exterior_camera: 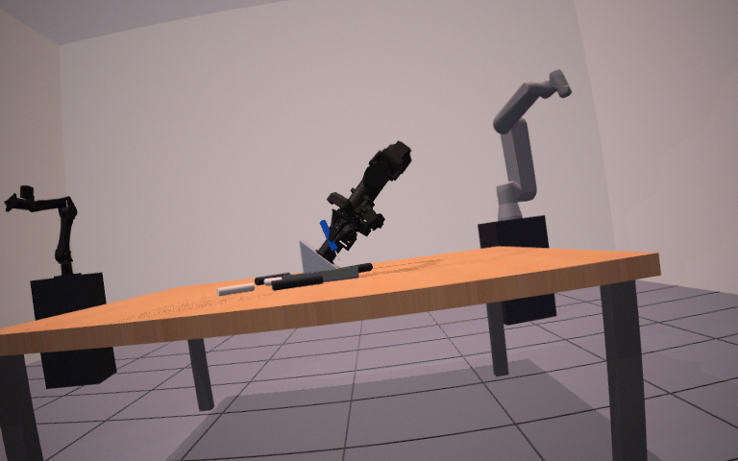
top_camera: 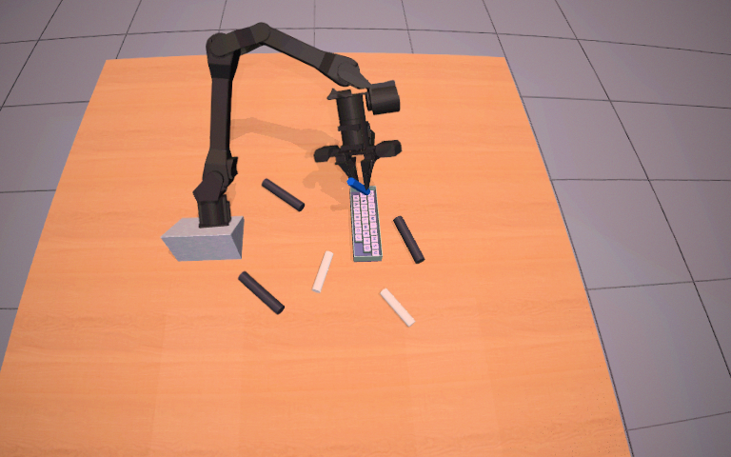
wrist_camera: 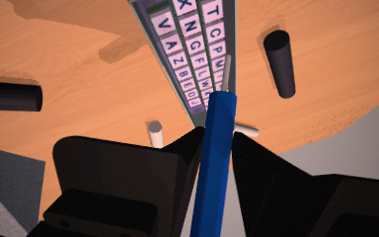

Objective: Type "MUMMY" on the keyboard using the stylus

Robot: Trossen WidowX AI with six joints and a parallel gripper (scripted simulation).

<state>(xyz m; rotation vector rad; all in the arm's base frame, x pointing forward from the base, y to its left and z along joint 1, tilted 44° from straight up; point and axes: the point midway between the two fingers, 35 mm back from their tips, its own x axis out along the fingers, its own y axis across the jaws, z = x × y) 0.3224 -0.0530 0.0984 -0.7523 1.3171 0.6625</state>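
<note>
Now: the grey stylus tip 40 mm below my gripper tip, 20 mm ahead of it and 10 mm to the left of it. Round my gripper tip: blue stylus (10 mm below, 10 mm ahead).
</note>
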